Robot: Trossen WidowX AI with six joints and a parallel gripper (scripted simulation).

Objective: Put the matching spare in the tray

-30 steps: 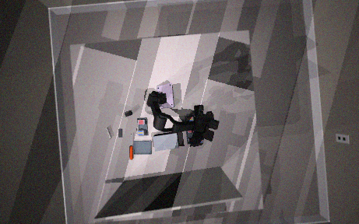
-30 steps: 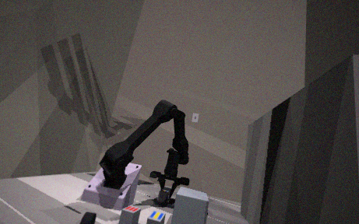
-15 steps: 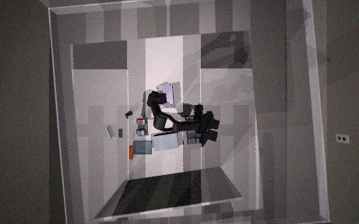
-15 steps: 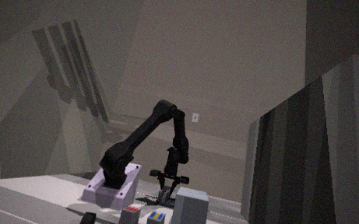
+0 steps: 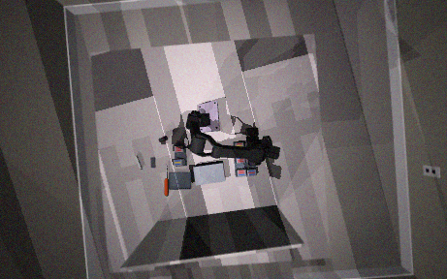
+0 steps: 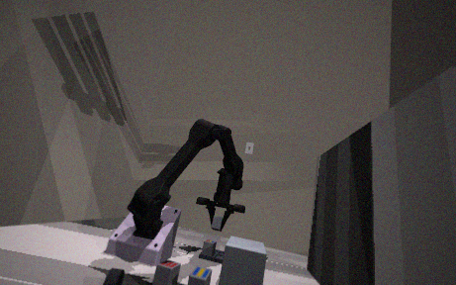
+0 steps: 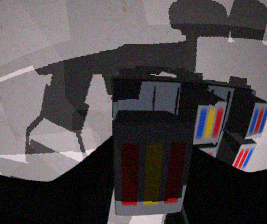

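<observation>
Now: gripper tip 420 mm to the left of the flat grey tray, 170 mm short of it and 90 mm above it. Round my gripper tip: grey mounted unit 230 mm to the right, 130 mm ahead, 40 mm below.
</observation>
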